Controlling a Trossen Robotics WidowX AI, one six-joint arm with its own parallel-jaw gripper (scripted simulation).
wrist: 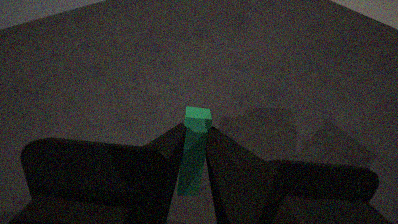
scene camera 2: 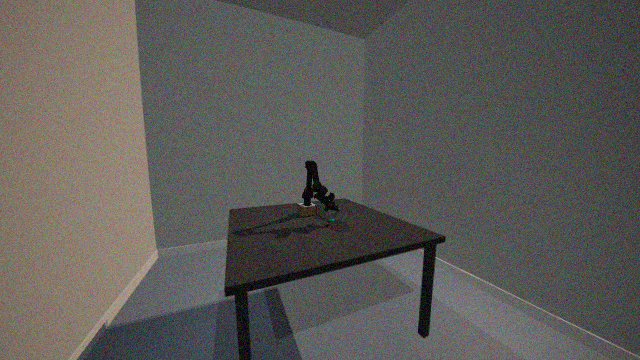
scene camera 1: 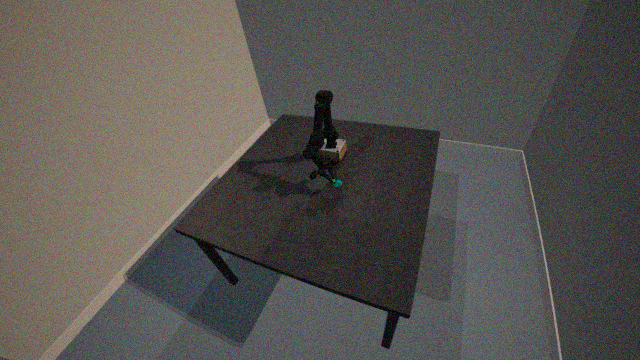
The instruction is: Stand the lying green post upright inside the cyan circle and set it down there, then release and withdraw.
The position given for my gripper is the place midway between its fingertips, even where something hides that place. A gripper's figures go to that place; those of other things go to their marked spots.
Labels:
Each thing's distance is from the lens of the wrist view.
my gripper (wrist: 196,131): 11 cm
green post (wrist: 198,121): 10 cm

